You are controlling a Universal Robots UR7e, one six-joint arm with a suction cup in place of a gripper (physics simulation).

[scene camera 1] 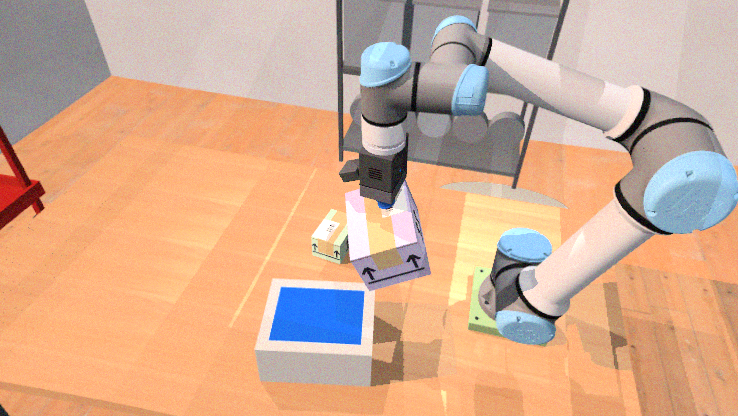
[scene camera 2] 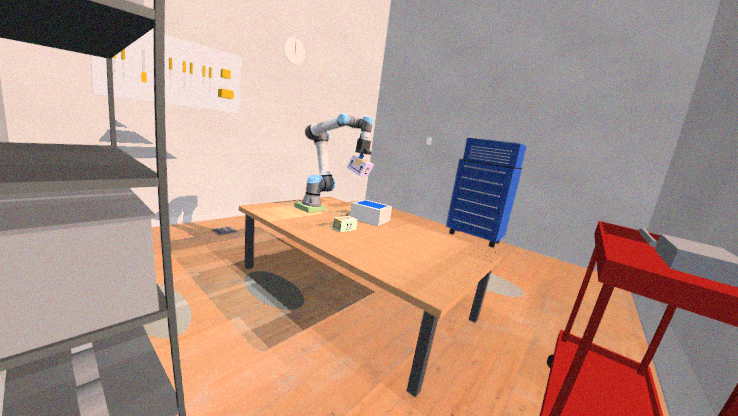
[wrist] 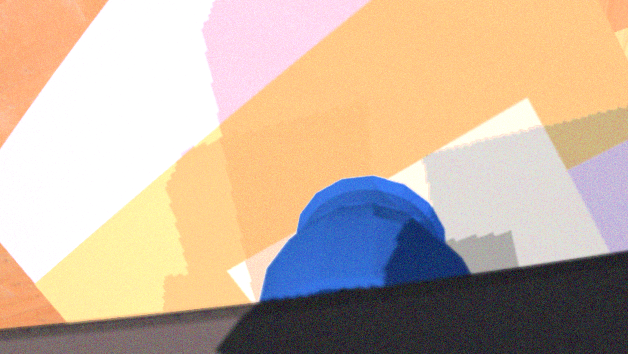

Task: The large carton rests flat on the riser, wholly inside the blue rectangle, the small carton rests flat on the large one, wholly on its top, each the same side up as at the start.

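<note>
My gripper's blue suction cup (scene camera 1: 386,205) (scene camera 2: 361,156) (wrist: 370,230) is shut on the large pink-lilac carton (scene camera 1: 382,240) (scene camera 2: 358,166) (wrist: 300,135), on its taped top. The carton hangs tilted in the air, arrows up; in scene camera 1 it appears behind and right of the riser. The white-grey riser (scene camera 1: 315,366) (scene camera 2: 370,215) stands on the table with the blue rectangle (scene camera 1: 316,315) (scene camera 2: 372,204) bare on its top. The small pale-green carton (scene camera 1: 329,237) (scene camera 2: 344,223) rests flat on the table behind the riser, its arrows up; its right edge is partly hidden by the large carton in scene camera 1.
The arm's green base plate (scene camera 1: 480,326) (scene camera 2: 310,207) is on the table (scene camera 1: 170,310) (scene camera 2: 403,258), right of the riser in scene camera 1. A grey shelf rack (scene camera 1: 340,103) (scene camera 2: 161,155), a red cart (scene camera 2: 671,294) and a blue drawer cabinet (scene camera 2: 480,196) stand away from the table.
</note>
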